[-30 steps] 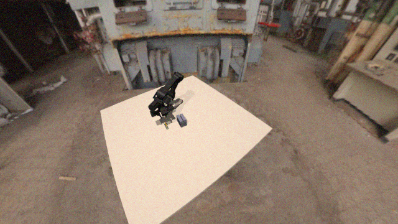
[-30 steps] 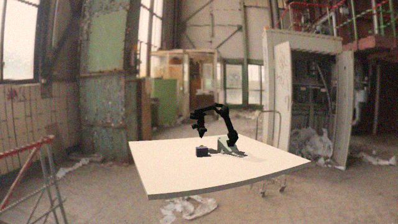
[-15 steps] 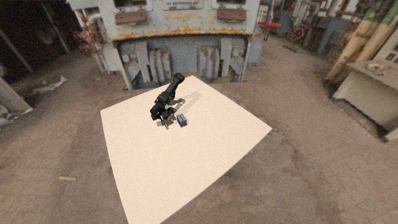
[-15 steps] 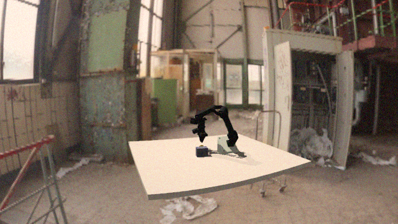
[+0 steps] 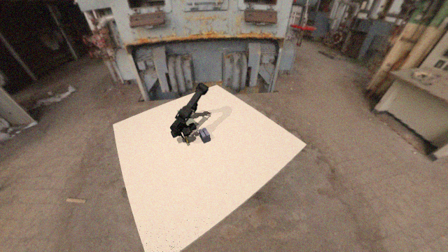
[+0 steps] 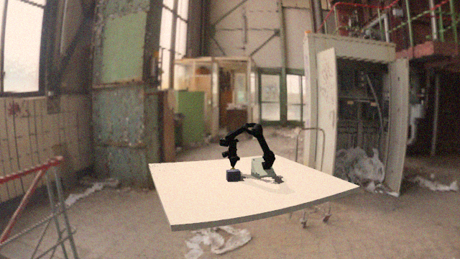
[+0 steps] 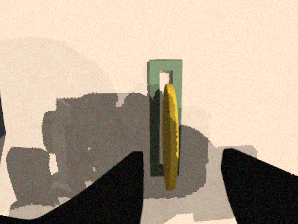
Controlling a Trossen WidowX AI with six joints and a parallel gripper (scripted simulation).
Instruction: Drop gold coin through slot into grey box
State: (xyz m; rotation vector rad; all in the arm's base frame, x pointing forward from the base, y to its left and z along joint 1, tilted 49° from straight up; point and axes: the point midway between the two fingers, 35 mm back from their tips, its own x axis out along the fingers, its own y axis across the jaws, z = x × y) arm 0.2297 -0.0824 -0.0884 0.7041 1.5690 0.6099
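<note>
Now: the gold coin 30 mm below my gripper tip.
</note>
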